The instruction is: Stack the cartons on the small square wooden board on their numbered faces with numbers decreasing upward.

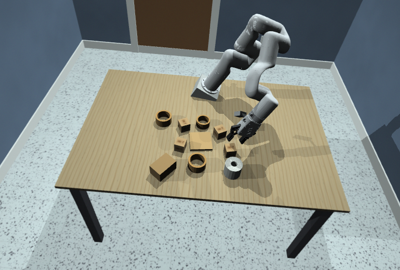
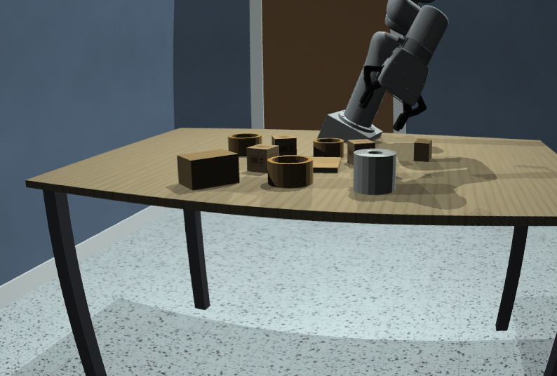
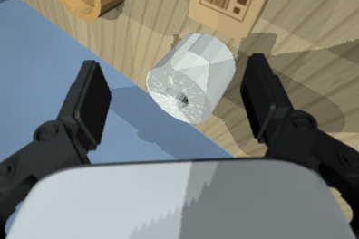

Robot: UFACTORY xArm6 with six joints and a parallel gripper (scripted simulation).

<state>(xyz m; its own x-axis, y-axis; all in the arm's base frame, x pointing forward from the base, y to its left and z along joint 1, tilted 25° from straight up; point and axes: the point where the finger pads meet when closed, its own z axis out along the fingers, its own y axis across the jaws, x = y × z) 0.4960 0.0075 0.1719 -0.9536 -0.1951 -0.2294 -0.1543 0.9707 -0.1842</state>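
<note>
My hand is 10 cm past the small square wooden board, 16 cm to the left of it and 13 cm above it. Round my hand: larger carton box (8 cm ahead, 36 cm to the right, 10 cm below); then narrower brown box (21 cm behind, 12 cm to the left, 11 cm below); then brown cube carton (20 cm behind, 25 cm to the right, 11 cm below).
</note>
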